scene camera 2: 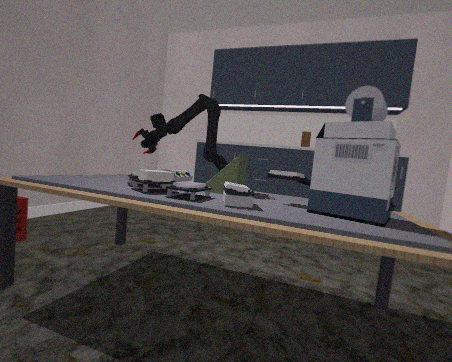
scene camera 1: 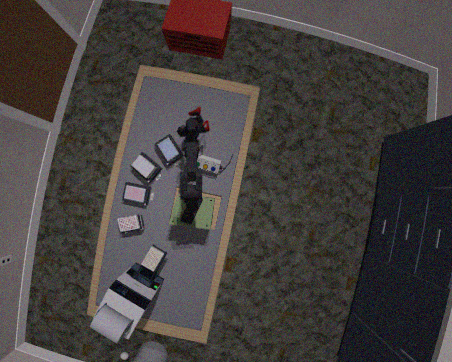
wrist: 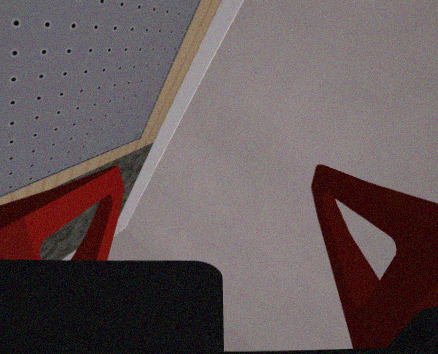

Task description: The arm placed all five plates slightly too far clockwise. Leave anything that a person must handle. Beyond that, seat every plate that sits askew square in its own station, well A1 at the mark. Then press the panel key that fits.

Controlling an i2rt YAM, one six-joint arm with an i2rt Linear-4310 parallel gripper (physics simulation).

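Note:
Several plates sit on dark stations in an arc in scene view 1: a blue plate [scene camera 1: 168, 149], a white plate [scene camera 1: 144, 166], a pink plate [scene camera 1: 135, 193] and a red-dotted plate [scene camera 1: 130, 223]. A cream plate [scene camera 1: 153, 258] lies at the front of the white machine [scene camera 1: 116, 304] [scene camera 2: 356, 167]. Small askew angles and the A1 marks are too small to tell. The panel [scene camera 1: 212, 161] has green, yellow and blue keys, right of the blue plate beyond the arm. My gripper [scene camera 1: 202, 117] [scene camera 2: 140, 144] [wrist: 217, 176] is open and empty, high above the table, past the blue plate.
The arm rises from a green base plate [scene camera 1: 205, 212] on the wood-edged table [scene camera 1: 231, 200] [scene camera 2: 280, 231]. A cable runs from the panel's right end. A red cabinet [scene camera 1: 197, 22] stands on the floor beyond the table's far end. Small pale pieces lie beside the white and pink plates' stations.

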